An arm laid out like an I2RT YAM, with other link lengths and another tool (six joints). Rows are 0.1 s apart.
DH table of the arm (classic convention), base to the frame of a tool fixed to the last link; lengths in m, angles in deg. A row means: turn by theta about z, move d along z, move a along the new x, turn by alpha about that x. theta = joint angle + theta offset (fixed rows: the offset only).
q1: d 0.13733, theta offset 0, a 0.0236, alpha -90
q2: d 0, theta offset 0, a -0.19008, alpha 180
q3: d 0, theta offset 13.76, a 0.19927, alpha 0
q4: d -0.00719, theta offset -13.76, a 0.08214, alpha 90
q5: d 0.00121, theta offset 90, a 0, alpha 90
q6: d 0.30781, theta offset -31, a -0.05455, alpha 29.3
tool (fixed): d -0.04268, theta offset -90, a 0, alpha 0
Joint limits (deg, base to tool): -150..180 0..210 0..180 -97..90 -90..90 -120..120
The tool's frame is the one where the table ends.
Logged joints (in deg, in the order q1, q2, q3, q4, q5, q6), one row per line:
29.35, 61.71, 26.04, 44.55, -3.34, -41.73
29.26, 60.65, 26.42, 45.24, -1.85, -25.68
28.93, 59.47, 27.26, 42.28, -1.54, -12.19
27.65, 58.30, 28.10, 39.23, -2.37, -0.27
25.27, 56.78, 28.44, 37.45, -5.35, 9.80
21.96, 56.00, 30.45, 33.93, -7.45, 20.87
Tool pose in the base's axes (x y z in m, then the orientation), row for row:
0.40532, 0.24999, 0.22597, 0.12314, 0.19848, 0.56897, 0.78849
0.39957, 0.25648, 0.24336, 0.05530, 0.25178, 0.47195, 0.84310
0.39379, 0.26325, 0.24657, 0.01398, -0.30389, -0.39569, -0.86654
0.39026, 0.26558, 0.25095, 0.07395, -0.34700, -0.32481, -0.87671
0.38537, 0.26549, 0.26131, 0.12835, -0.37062, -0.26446, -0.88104
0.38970, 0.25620, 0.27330, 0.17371, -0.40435, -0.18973, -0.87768
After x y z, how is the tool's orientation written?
As a quaternion, w x y z.
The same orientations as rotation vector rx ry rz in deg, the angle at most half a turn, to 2 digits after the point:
33.17, 95.09, 131.78
43.79, 82.08, 146.64
-54.22, -70.60, -154.60
-59.68, -55.86, -150.78
-61.76, -44.07, -146.81
-65.69, -30.82, -142.59

